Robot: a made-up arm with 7 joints.
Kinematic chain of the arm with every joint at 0, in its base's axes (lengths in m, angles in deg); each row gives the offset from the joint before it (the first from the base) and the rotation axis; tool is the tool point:
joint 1: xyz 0 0 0.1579 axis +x
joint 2: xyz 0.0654 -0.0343 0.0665 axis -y
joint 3: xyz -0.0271 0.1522 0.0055 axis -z
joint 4: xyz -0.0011 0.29 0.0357 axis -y
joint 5: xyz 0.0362 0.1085 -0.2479 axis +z
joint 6: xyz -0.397 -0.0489 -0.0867 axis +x
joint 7: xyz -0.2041 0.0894 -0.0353 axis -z
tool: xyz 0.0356 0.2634 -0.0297
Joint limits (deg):
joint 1: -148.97..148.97
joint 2: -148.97..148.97
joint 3: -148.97..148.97
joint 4: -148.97..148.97
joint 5: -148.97..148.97
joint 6: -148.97..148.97
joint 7: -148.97..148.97
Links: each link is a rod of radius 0.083 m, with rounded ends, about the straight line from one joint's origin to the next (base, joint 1, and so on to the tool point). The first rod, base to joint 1, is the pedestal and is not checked.
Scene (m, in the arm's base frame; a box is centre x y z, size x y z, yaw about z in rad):
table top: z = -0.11
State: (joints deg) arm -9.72 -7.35 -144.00 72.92 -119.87 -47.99 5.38
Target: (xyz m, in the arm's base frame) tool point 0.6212 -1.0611 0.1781
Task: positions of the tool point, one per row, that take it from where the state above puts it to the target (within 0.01 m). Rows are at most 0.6 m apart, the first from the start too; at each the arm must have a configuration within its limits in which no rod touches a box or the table.
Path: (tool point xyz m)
1: -0.7812 -0.2088 0.9555
2: -0.4656 -0.5384 1.0943
3: -0.0848 -0.8781 0.9819
4: 0.2985 -1.0857 0.6417
5: 0.6212 -1.0611 0.1782

